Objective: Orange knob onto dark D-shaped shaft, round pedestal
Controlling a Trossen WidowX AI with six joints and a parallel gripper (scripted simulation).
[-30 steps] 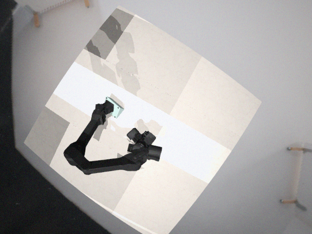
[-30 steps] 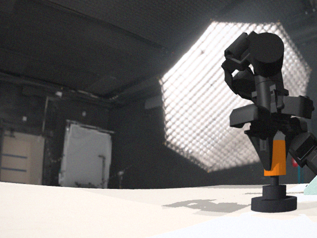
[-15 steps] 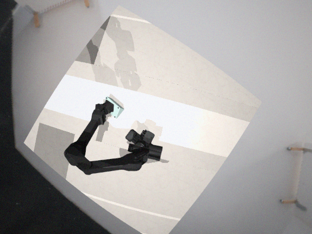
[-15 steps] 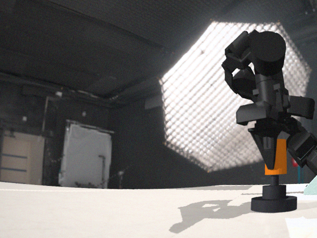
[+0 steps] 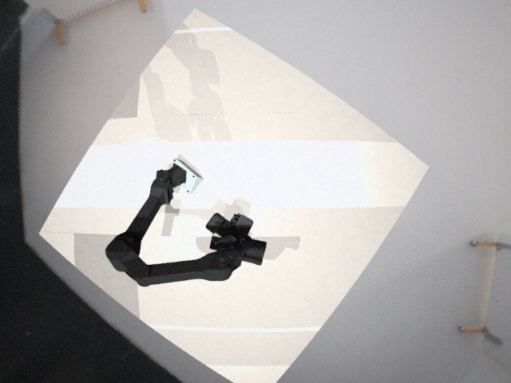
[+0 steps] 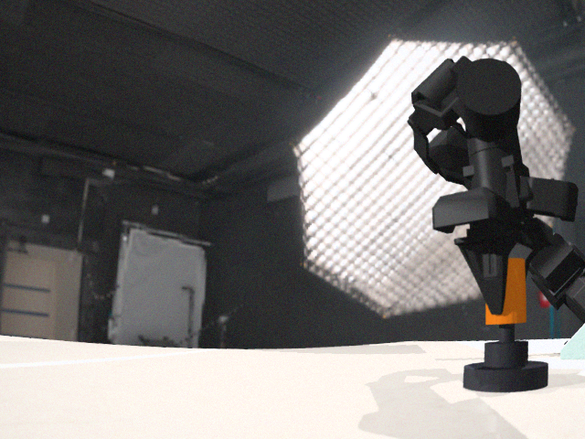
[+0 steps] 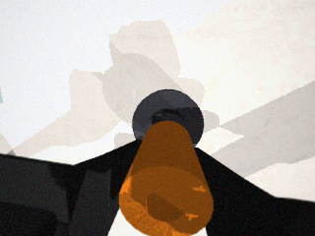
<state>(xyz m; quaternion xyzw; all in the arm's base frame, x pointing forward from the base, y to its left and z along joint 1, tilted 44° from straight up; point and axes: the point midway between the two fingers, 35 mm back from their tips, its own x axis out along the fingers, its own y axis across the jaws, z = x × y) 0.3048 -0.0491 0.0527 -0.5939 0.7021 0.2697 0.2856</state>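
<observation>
Now: gripper tip 2 cm below the orange knob. From my gripper tip the other things lie so: round pedestal (4 cm below).
</observation>
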